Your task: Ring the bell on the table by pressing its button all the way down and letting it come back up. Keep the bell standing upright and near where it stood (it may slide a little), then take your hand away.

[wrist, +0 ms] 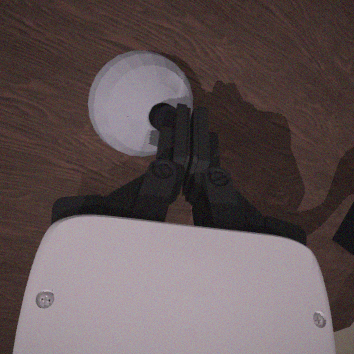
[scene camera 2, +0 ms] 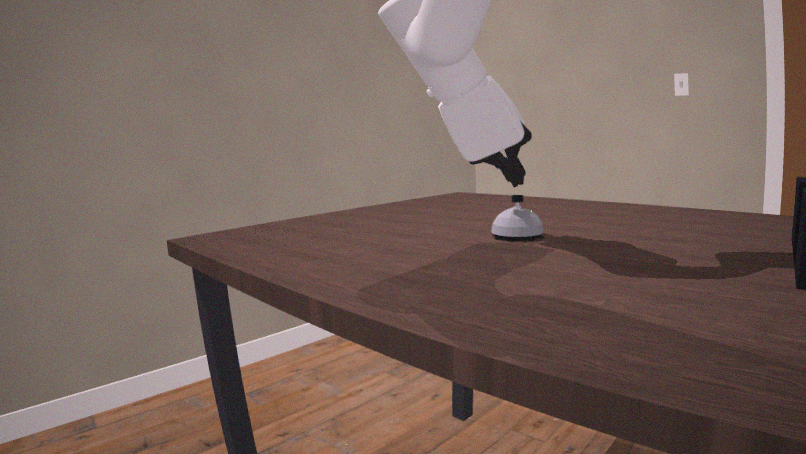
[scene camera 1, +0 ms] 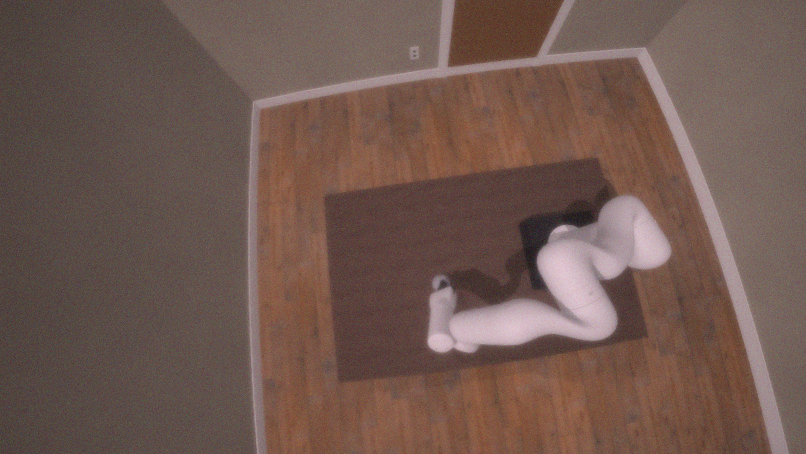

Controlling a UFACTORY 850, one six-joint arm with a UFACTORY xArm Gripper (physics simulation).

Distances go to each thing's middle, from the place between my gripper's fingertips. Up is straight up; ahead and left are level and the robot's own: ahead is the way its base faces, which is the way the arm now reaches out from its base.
My gripper is now 6 cm above the bell [scene camera 2: 515,224].
